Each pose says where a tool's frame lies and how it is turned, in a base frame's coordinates. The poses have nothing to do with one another.
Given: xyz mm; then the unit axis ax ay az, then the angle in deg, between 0 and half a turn.
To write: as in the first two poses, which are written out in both.
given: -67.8, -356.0, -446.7, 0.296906, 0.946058, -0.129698, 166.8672
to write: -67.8, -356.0, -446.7, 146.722, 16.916, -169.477
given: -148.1, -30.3, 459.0, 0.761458, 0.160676, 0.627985, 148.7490
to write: -148.1, -30.3, 459.0, 68.242, -53.478, 101.966
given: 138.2, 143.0, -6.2, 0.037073, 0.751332, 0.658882, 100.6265
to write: 138.2, 143.0, -6.2, 105.033, 45.196, 62.097
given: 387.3, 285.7, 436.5, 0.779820, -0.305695, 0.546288, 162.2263
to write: 387.3, 285.7, 436.5, -51.807, -67.668, -166.613
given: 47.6, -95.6, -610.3, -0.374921, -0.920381, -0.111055, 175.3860
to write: 47.6, -95.6, -610.3, 136.477, -9.043, 169.856
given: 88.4, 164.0, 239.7, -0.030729, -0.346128, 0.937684, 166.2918
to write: 88.4, 164.0, 239.7, 165.921, -1.445, -40.343
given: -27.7, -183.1, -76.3, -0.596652, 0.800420, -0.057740, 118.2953
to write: -27.7, -183.1, -76.3, -86.155, 40.844, -128.323
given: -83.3, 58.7, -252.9, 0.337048, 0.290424, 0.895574, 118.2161
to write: -83.3, 58.7, -252.9, 108.124, -10.874, 43.828
